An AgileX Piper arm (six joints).
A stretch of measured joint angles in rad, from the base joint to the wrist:
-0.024 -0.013 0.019 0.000 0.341 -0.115
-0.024 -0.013 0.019 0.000 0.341 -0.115
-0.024 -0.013 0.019 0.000 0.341 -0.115
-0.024 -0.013 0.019 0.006 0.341 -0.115
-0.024 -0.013 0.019 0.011 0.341 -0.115
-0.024 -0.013 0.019 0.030 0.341 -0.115
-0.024 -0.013 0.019 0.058 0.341 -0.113
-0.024 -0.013 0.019 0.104 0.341 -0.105
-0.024 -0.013 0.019 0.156 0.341 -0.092
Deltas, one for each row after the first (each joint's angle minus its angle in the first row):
0.000 0.000 0.000 0.000 0.000 0.000
0.000 0.000 0.000 0.000 0.000 0.000
0.000 0.000 0.000 0.006 0.000 0.000
0.000 0.000 0.000 0.011 0.000 0.000
0.000 0.000 0.000 0.030 0.000 0.000
0.000 0.000 0.000 0.058 0.000 0.002
0.000 0.000 0.000 0.104 0.000 0.010
0.000 0.000 0.000 0.156 0.000 0.023

